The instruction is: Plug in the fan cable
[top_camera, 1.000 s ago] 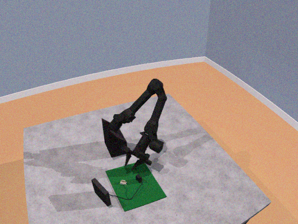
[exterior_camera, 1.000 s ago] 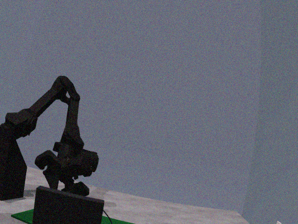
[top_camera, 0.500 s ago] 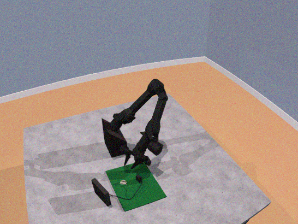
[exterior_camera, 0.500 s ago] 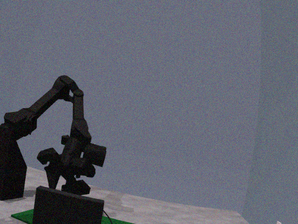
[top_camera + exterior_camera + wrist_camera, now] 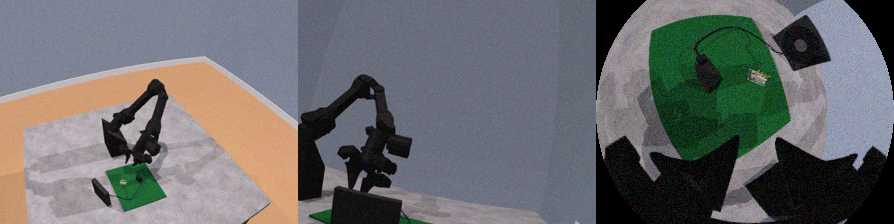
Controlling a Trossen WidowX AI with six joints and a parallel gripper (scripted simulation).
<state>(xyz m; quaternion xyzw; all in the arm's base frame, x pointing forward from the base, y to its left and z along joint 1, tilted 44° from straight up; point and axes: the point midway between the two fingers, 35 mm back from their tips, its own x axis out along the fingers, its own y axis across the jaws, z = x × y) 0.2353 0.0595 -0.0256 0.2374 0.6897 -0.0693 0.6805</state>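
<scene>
Right now my gripper tip is 9 cm short of the black plug, 4 cm above it and 2 cm to the right of it. Round my gripper tip: green board (10 cm ahead, 7 cm below, 1 cm to the right); then white four-pin header (7 cm to the right, 7 cm ahead, 6 cm below); then black fan (20 cm to the right, 12 cm ahead).
</scene>
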